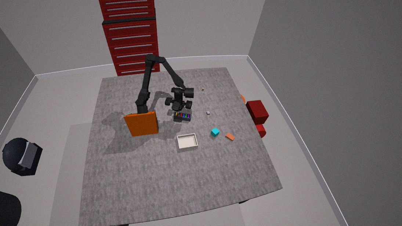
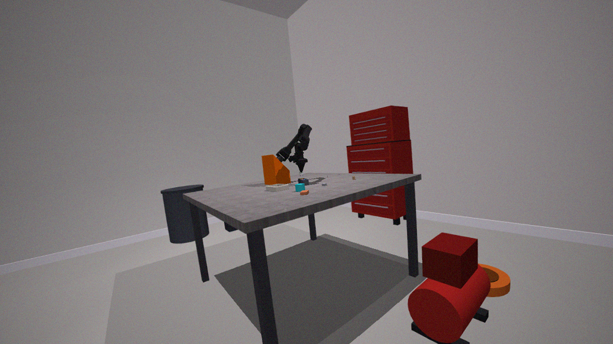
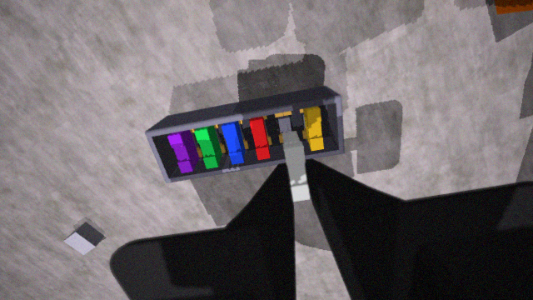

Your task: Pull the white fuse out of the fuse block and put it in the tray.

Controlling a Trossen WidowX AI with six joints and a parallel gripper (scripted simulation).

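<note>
Right now my gripper tip is 3 cm short of the white tray, 23 cm to the left of it and 8 cm above it. From my gripper tip the other things lie so: white fuse (1 cm below); then grey piece (24 cm ahead, 1 cm to the left, 8 cm below); then cube (24 cm ahead, 19 cm to the right, 7 cm below).
</note>
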